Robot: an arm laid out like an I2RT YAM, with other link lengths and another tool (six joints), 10 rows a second.
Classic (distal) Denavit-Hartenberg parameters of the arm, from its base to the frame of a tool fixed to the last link. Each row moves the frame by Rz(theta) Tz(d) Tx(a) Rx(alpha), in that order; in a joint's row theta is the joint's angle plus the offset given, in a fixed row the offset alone. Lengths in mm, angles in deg.
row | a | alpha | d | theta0
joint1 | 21 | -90 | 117.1 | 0
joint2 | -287.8 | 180 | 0 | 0
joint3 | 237.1 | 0 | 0 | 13.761
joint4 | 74 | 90 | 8.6 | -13.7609
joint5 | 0 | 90 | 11.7 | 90
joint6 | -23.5 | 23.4 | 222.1 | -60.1
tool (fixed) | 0 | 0 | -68.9 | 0
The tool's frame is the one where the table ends.
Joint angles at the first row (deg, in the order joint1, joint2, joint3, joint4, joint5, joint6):
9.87, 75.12, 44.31, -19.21, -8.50, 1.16
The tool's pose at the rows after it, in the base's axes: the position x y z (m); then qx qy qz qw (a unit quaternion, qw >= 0):
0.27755, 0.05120, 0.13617, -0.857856, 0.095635, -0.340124, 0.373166
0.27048, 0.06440, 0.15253, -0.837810, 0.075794, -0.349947, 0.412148
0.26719, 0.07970, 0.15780, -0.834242, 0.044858, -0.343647, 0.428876
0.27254, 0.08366, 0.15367, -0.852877, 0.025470, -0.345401, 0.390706
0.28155, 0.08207, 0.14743, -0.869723, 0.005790, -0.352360, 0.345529
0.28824, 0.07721, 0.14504, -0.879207, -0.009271, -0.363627, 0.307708
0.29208, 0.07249, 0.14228, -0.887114, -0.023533, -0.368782, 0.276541
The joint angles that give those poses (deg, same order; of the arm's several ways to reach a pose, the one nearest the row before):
9.85, 70.99, 45.00, -21.47, -7.82, 3.14
10.52, 66.86, 44.44, -21.26, -11.62, 3.86
13.17, 66.12, 44.62, -21.07, -12.77, 3.23
17.38, 68.41, 45.92, -21.51, -6.41, 2.06
20.19, 71.23, 46.67, -20.76, -0.17, -0.07
21.71, 72.71, 46.85, -19.85, 4.72, -2.10
22.70, 73.84, 46.76, -19.25, 8.32, -4.13

